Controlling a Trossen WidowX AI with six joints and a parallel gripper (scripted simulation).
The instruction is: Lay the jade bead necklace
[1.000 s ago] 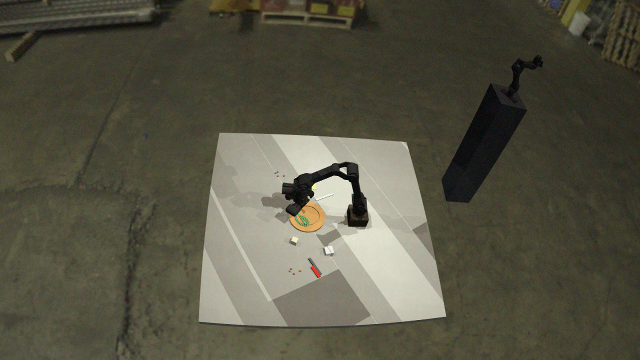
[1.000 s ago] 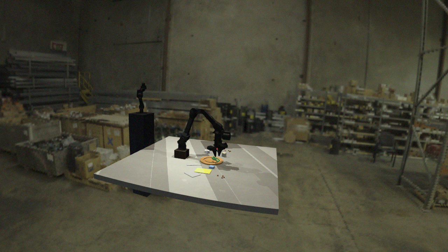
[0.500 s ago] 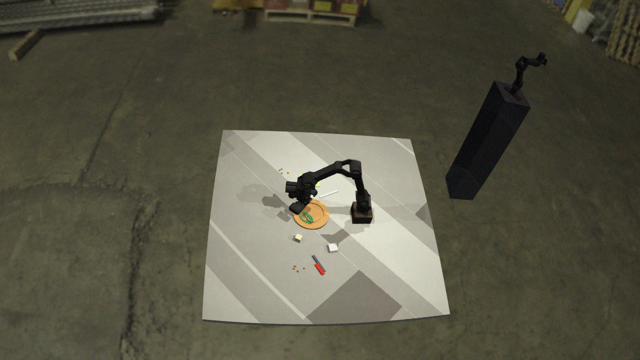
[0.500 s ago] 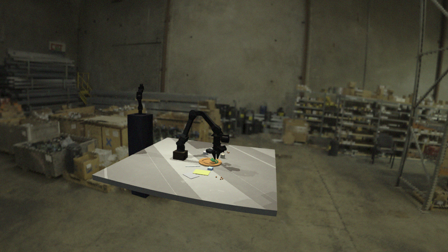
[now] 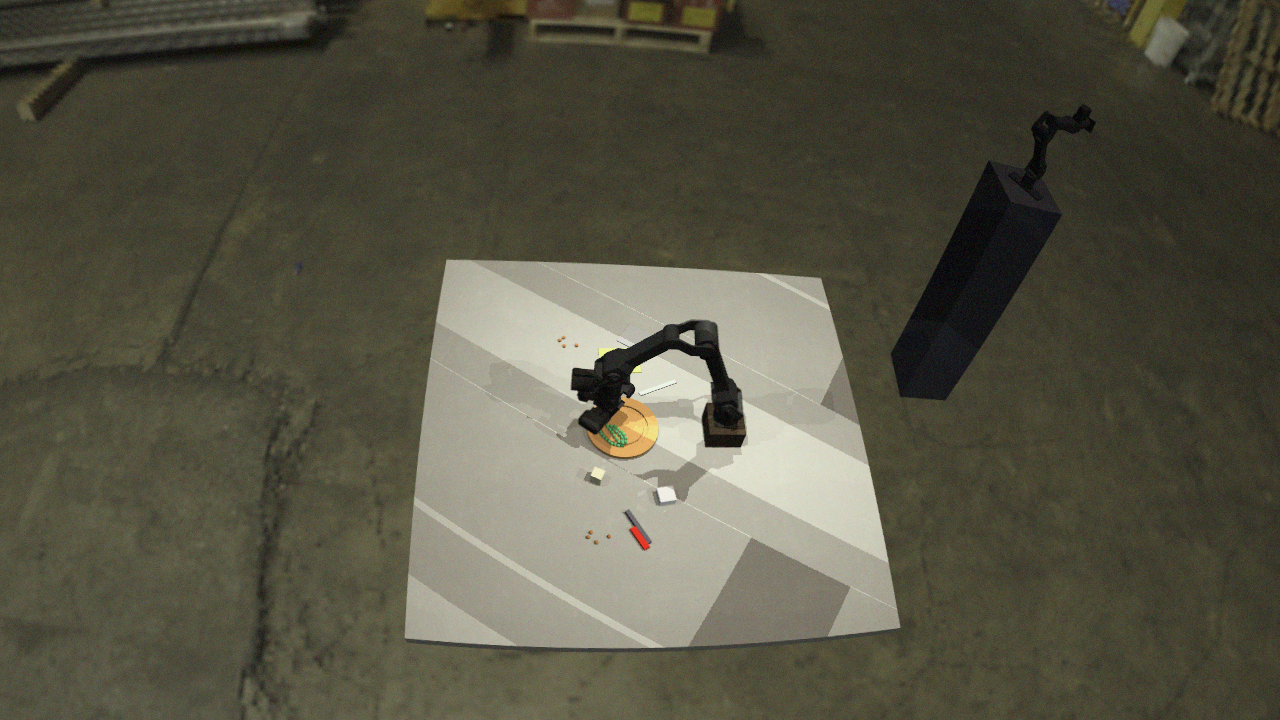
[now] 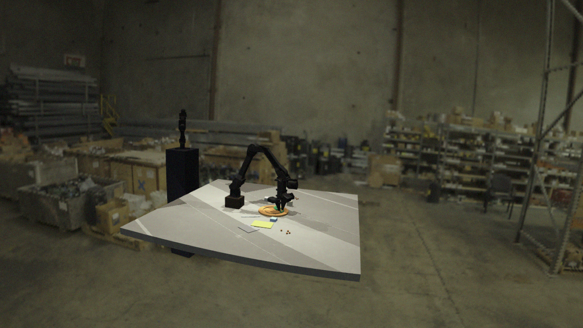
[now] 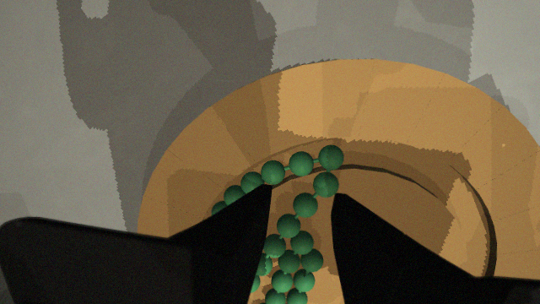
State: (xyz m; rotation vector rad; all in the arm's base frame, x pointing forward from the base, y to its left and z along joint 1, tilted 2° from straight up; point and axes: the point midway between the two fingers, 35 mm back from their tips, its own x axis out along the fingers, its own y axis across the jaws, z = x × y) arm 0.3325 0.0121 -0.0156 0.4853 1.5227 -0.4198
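Right now the blue block is 150 mm to the right of my gripper tip and 10 mm below it. Also, from my gripper tip: yellow pad 40 mm behind, 230 mm to the right, 20 mm below; white strip 150 mm behind, 150 mm to the right, 20 mm below; cream cube 10 mm ahead, 180 mm to the left.
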